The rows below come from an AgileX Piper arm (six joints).
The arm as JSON. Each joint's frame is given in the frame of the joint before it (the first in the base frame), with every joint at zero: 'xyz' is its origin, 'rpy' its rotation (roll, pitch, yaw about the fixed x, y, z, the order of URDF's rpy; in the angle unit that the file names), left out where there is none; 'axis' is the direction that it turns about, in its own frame. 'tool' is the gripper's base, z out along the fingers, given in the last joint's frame.
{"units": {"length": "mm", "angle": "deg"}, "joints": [
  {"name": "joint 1", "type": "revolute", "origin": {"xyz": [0.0, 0.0, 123.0], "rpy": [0.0, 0.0, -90.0]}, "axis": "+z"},
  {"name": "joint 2", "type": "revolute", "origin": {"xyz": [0.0, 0.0, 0.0], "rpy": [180.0, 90.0, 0.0]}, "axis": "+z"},
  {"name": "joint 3", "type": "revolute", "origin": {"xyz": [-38.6, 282.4, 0.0]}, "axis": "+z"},
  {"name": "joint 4", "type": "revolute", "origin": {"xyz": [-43.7, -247.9, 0.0], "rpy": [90.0, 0.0, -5.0]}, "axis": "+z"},
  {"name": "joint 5", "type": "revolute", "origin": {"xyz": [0.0, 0.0, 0.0], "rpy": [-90.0, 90.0, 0.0]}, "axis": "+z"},
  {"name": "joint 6", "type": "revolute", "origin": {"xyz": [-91.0, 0.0, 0.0], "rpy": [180.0, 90.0, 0.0]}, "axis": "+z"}
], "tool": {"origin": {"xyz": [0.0, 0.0, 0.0], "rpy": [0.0, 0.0, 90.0]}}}
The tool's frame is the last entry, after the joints.
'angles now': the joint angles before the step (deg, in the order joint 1, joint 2, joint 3, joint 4, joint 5, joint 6). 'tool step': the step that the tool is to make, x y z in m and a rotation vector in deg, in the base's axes. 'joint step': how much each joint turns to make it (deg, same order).
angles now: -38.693 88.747 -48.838 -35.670 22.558 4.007
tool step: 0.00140 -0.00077 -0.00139 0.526 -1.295 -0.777
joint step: -0.119 0.364 0.000 0.208 -0.945 1.262
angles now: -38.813 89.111 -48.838 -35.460 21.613 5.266
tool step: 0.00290 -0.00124 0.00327 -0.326 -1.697 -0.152
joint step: 0.000 0.000 -0.550 0.001 -0.993 0.803
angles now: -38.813 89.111 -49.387 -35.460 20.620 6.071
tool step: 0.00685 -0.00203 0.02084 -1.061 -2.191 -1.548
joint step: 0.797 -1.031 -3.616 1.457 2.832 0.267
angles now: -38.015 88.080 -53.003 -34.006 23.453 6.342
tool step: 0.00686 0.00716 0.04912 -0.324 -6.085 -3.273
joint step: 2.090 -3.868 -6.748 5.241 6.526 0.112
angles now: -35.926 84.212 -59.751 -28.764 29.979 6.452
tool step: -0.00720 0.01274 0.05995 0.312 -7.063 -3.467
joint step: 1.263 -5.186 -7.653 5.205 8.096 0.117
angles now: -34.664 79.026 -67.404 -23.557 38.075 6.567
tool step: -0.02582 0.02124 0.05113 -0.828 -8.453 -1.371
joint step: 0.120 -7.449 -3.568 4.147 3.851 -0.001
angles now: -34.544 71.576 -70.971 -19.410 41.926 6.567
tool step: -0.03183 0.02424 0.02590 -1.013 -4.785 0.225
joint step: 0.002 -7.685 0.614 2.697 2.441 -1.104
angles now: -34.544 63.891 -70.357 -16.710 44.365 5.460
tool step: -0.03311 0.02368 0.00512 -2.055 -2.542 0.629
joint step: 0.041 -8.270 4.346 0.694 0.460 -1.128
